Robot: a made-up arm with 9 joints.
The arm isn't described. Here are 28 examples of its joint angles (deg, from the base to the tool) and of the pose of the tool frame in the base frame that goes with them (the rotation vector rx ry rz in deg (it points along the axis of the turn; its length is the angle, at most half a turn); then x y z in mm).
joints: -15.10 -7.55 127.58 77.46 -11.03 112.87 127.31 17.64 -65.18
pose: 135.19 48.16 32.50 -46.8 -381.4 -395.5
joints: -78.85 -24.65 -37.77 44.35 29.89 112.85 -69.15 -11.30 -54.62
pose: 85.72 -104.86 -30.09 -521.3 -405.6 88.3
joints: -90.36 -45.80 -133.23 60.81 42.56 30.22 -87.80 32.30 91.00
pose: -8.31 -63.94 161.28 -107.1 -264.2 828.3
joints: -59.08 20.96 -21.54 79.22 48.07 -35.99 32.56 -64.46 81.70
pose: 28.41 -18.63 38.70 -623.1 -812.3 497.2
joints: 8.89 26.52 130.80 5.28 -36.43 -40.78 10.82 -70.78 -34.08
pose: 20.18 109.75 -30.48 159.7 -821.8 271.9
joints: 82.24 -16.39 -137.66 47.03 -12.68 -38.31 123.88 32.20 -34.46
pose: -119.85 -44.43 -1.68 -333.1 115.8 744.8
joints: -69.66 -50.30 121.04 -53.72 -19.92 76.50 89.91 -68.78 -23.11
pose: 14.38 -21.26 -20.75 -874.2 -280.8 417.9
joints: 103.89 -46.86 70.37 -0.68 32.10 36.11 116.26 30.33 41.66
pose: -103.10 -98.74 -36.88 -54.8 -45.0 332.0
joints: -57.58 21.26 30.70 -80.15 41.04 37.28 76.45 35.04 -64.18
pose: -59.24 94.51 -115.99 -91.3 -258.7 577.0
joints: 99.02 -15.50 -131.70 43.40 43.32 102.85 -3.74 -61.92 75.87
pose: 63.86 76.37 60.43 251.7 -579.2 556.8
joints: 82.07 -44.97 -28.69 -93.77 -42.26 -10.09 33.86 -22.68 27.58
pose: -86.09 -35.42 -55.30 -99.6 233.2 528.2
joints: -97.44 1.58 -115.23 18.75 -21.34 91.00 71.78 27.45 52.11
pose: -50.97 20.60 -30.85 -511.1 -77.9 1084.6
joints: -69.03 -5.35 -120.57 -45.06 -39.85 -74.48 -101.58 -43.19 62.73
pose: 62.60 76.26 -14.60 -533.3 -677.8 464.7
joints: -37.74 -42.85 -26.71 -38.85 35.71 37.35 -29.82 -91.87 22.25
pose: -2.73 14.04 -48.29 -847.1 -249.5 660.0
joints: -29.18 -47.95 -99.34 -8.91 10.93 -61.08 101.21 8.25 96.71
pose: 72.69 -101.94 -108.35 -207.9 350.7 170.0
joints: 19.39 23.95 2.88 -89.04 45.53 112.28 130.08 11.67 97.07
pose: 7.64 39.47 102.74 565.8 -251.7 446.6
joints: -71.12 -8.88 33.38 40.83 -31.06 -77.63 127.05 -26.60 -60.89
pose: -30.67 -132.51 -49.93 -939.2 -294.2 7.6
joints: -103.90 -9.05 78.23 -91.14 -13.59 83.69 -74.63 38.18 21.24
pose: 114.97 -9.94 -111.48 -1044.1 380.0 618.9
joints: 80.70 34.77 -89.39 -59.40 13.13 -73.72 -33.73 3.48 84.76
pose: -34.41 -52.14 22.82 -295.5 -464.8 721.4
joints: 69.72 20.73 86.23 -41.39 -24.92 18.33 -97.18 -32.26 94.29
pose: 9.18 139.57 -6.79 753.7 -573.2 517.2
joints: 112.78 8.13 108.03 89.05 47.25 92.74 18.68 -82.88 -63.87
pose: 20.68 176.52 5.69 275.5 -732.0 625.9
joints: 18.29 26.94 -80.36 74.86 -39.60 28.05 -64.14 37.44 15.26
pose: 66.87 94.08 75.29 116.0 -501.3 -272.4
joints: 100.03 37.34 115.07 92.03 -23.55 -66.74 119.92 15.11 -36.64
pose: -13.48 27.68 8.85 383.1 -698.2 1130.8
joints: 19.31 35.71 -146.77 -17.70 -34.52 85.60 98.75 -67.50 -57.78
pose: 13.04 108.92 63.57 356.8 -387.3 195.6
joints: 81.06 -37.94 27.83 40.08 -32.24 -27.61 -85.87 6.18 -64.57
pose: -17.70 -48.63 71.18 341.7 -552.1 1015.5
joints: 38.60 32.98 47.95 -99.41 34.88 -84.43 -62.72 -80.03 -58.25
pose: -6.56 64.88 -35.13 191.2 -509.2 674.5
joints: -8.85 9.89 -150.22 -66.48 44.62 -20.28 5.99 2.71 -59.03
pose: -130.75 53.87 -77.02 229.1 116.3 195.7
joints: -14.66 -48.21 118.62 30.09 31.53 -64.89 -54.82 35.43 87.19
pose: 41.23 98.41 -56.14 -73.9 -604.5 349.9
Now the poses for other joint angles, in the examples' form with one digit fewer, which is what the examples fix.
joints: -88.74 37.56 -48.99 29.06 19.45 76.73 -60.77 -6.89 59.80
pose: -86.5 -87.3 125.2 -726 -341 1224
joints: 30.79 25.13 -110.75 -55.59 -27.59 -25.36 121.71 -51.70 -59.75
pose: -87.8 -8.3 58.3 -148 70 709
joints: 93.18 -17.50 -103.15 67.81 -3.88 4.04 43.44 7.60 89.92
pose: -57.2 71.7 143.5 255 155 838
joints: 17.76 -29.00 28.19 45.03 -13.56 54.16 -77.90 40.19 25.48
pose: 18.0 57.9 83.0 655 -526 84
